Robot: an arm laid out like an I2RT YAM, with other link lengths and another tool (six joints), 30 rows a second.
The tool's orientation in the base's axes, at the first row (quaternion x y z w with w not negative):
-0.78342 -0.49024 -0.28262 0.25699
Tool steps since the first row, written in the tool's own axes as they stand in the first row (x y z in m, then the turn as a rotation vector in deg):
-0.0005 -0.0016 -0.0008 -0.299 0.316 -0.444
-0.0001 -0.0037 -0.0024 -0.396 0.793 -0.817
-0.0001 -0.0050 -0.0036 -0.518 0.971 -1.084
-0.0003 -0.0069 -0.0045 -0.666 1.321 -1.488
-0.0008 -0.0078 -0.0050 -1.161 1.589 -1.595
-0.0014 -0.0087 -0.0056 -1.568 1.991 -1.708
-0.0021 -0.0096 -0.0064 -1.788 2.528 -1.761
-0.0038 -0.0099 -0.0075 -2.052 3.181 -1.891
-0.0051 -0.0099 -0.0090 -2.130 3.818 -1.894
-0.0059 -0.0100 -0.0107 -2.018 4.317 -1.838
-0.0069 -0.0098 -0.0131 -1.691 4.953 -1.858
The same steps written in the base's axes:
-0.0018 -0.0002 0.0004 0.096 -0.610 0.067
-0.0039 -0.0003 0.0021 0.426 -1.109 0.204
-0.0053 -0.0006 0.0031 0.494 -1.436 0.286
-0.0073 -0.0006 0.0038 0.683 -1.938 0.425
-0.0084 -0.0009 0.0040 0.729 -2.423 0.123
-0.0095 -0.0013 0.0041 0.929 -2.909 -0.130
-0.0107 -0.0019 0.0043 1.330 -3.290 -0.313
-0.0118 -0.0036 0.0039 1.807 -3.795 -0.486
-0.0126 -0.0055 0.0041 2.360 -4.093 -0.618
-0.0133 -0.0071 0.0047 2.867 -4.178 -0.643
-0.0139 -0.0094 0.0057 3.561 -4.234 -0.481

